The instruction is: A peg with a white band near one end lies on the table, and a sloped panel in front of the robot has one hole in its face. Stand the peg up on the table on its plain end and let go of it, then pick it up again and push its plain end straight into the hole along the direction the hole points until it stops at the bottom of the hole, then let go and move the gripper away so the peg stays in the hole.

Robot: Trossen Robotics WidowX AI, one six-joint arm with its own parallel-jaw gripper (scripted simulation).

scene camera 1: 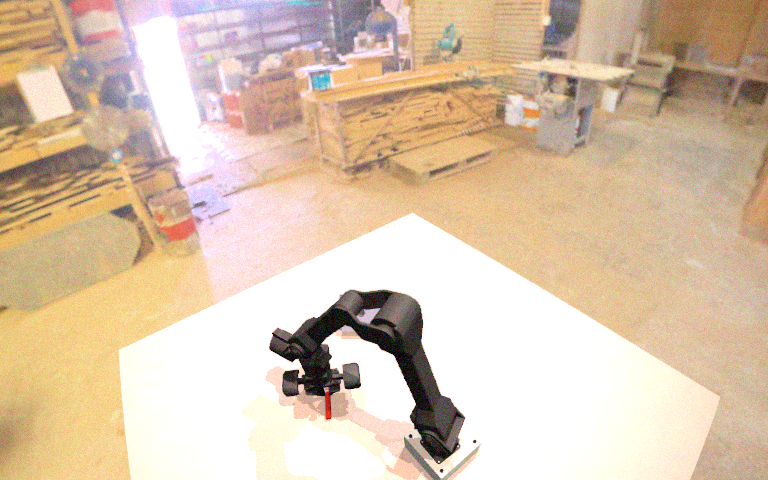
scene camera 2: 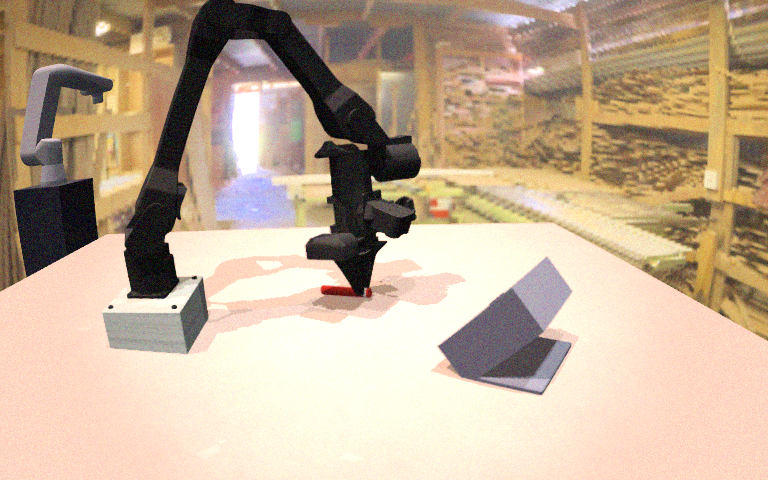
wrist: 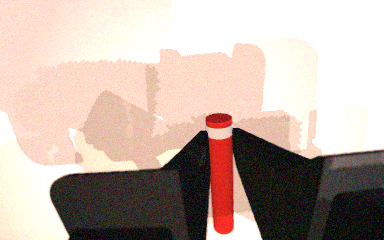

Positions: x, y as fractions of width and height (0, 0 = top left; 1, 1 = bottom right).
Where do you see a red peg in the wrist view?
At 0.57, 0.53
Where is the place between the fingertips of my gripper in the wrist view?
At 0.57, 0.57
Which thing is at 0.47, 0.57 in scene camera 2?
My gripper.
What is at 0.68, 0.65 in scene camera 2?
A grey sloped panel.
